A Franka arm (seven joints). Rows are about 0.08 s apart.
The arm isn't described. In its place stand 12 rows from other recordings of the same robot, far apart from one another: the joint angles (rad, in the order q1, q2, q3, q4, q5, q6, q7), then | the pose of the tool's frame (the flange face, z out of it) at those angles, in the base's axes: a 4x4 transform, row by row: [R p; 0 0 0 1], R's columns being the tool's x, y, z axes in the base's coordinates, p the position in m.
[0.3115 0.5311 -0.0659 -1.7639 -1.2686 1.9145 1.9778] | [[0.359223, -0.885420, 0.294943, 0.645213], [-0.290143, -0.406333, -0.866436, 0.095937], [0.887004, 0.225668, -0.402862, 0.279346], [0, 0, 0, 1]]
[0.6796 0.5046 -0.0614 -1.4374 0.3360 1.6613 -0.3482] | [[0.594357, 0.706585, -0.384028, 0.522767], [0.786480, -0.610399, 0.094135, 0.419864], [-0.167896, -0.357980, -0.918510, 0.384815], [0, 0, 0, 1]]
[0.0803 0.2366 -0.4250 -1.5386 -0.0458 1.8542 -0.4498] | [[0.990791, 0.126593, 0.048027, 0.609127], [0.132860, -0.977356, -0.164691, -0.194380], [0.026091, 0.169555, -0.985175, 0.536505], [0, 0, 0, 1]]
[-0.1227 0.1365 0.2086 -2.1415 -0.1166 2.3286 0.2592] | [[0.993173, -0.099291, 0.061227, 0.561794], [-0.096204, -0.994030, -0.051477, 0.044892], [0.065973, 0.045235, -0.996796, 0.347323], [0, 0, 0, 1]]
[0.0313 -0.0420 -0.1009 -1.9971 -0.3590 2.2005 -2.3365] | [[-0.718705, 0.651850, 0.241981, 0.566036], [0.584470, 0.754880, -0.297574, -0.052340], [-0.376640, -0.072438, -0.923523, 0.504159], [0, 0, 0, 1]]
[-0.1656 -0.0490 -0.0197 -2.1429 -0.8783 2.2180 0.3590] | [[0.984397, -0.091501, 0.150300, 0.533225], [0.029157, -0.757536, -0.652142, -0.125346], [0.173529, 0.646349, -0.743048, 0.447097], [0, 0, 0, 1]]
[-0.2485 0.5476 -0.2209 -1.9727 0.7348 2.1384 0.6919] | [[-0.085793, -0.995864, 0.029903, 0.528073], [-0.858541, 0.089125, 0.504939, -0.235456], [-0.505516, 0.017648, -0.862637, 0.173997], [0, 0, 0, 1]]
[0.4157 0.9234 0.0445 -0.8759 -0.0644 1.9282 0.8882] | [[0.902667, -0.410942, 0.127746, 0.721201], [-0.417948, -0.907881, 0.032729, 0.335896], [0.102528, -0.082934, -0.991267, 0.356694], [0, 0, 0, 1]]
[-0.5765 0.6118 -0.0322 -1.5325 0.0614 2.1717 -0.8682] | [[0.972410, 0.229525, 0.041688, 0.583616], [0.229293, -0.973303, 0.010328, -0.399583], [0.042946, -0.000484, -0.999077, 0.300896], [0, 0, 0, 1]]
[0.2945 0.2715 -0.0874 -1.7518 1.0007 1.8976 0.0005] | [[0.964856, -0.243386, -0.099082, 0.606835], [-0.076764, -0.621658, 0.779519, 0.194870], [-0.251319, -0.744517, -0.618493, 0.433829], [0, 0, 0, 1]]
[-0.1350 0.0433 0.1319 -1.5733 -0.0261 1.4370 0.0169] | [[0.983796, -0.018664, -0.178315, 0.550835], [-0.022532, -0.999552, -0.019689, -0.006307], [-0.177868, 0.023388, -0.983776, 0.589190], [0, 0, 0, 1]]
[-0.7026 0.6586 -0.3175 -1.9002 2.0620 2.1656 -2.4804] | [[0.371040, -0.140113, 0.917986, 0.366536], [-0.035500, -0.989969, -0.136751, -0.514390], [0.927938, 0.018151, -0.372292, 0.168360], [0, 0, 0, 1]]
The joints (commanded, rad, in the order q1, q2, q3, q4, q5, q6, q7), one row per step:
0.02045 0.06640 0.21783 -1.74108 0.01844 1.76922 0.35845
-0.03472 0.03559 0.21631 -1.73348 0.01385 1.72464 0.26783
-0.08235 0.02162 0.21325 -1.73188 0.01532 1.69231 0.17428
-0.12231 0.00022 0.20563 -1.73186 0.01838 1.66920 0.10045
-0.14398 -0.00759 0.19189 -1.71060 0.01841 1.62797 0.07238
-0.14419 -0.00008 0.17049 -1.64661 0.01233 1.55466 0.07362
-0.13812 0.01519 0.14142 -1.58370 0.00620 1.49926 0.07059
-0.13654 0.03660 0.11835 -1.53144 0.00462 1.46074 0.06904
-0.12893 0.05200 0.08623 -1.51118 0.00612 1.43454 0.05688
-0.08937 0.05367 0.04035 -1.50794 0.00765 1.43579 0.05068
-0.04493 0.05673 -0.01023 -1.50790 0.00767 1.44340 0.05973
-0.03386 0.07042 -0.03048 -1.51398 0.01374 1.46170 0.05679
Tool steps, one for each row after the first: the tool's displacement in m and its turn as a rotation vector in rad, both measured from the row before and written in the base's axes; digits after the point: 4 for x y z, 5 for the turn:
-0.0033 -0.0330 0.0172 -0.00815 0.00281 0.03592
-0.0019 -0.0285 0.0058 0.00095 0.01549 0.04309
-0.0044 -0.0259 0.0098 0.00301 0.00109 0.02601
-0.0032 -0.0194 0.0110 -0.00019 0.01181 -0.00668
-0.0014 -0.0128 0.0202 -0.00521 0.01652 -0.02110
0.0011 -0.0139 0.0167 -0.00376 0.00752 -0.01916
0.0033 -0.0127 0.0094 0.00082 0.00755 -0.01976
0.0015 -0.0135 -0.0012 0.00373 0.02118 -0.01223
0.0006 -0.0027 0.0006 -0.00012 -0.00273 -0.00012
0.0016 -0.0027 -0.0011 -0.00407 -0.00427 -0.01511
0.0054 -0.0043 -0.0091 0.00494 0.00112 -0.00642

